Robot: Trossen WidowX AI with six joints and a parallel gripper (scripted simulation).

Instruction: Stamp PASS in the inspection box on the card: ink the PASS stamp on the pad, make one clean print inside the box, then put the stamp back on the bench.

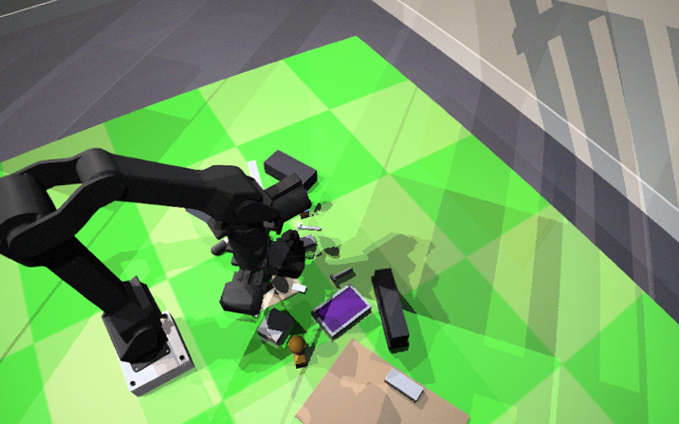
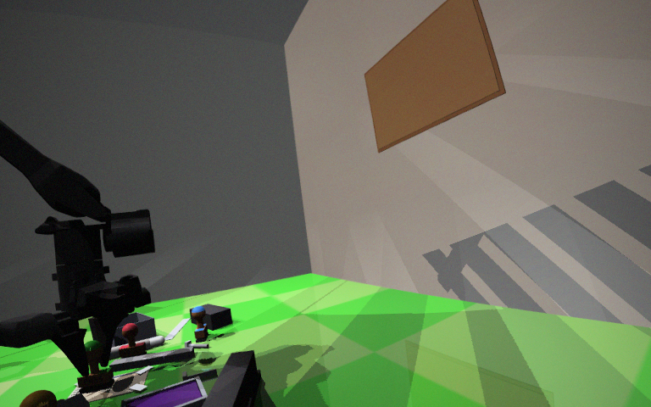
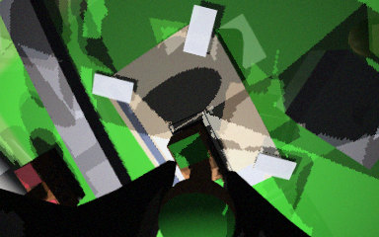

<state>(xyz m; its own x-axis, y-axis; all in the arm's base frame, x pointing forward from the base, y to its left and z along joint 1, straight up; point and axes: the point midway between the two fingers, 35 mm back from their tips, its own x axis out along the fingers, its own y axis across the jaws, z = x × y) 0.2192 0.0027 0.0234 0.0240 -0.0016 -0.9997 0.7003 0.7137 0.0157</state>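
Now: the green-knobbed PASS stamp right at my gripper tip. From my gripper tip the other things lie so: taped card 2 cm ahead, 1 cm to the right, 3 cm below; grey block 2 cm behind, 8 cm to the right, 1 cm below; grey bar 7 cm ahead, 5 cm to the left, 2 cm below.
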